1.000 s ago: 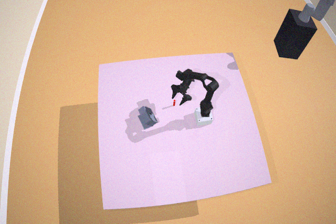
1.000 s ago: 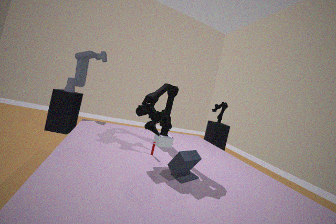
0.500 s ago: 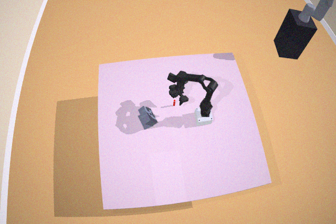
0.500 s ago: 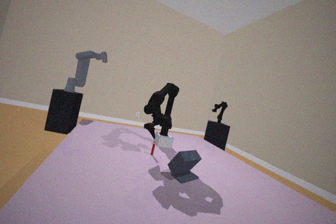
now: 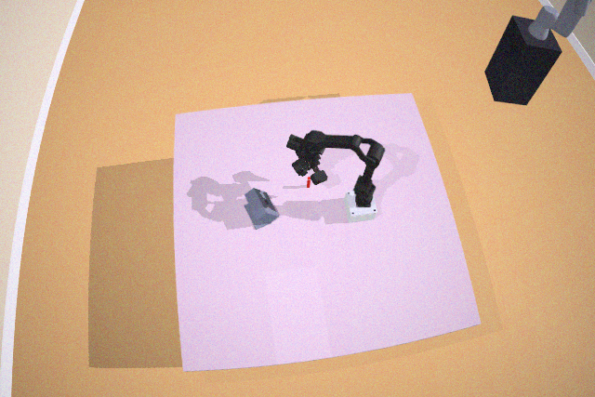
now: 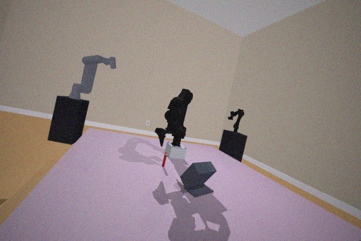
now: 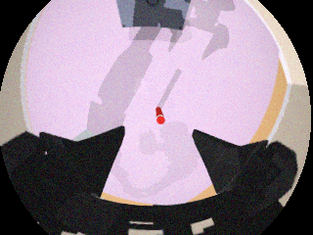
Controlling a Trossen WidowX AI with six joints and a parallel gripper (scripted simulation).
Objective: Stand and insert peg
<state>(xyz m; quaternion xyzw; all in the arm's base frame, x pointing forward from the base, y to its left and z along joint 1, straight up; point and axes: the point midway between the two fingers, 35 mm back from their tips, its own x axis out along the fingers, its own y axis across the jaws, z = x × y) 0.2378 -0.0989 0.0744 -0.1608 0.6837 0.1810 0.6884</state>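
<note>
Right now the red peg is 60 mm below my gripper tip. From my gripper tip the other things lie so: sloped panel: 200 mm ahead, 140 mm to the left, 50 mm below.
</note>
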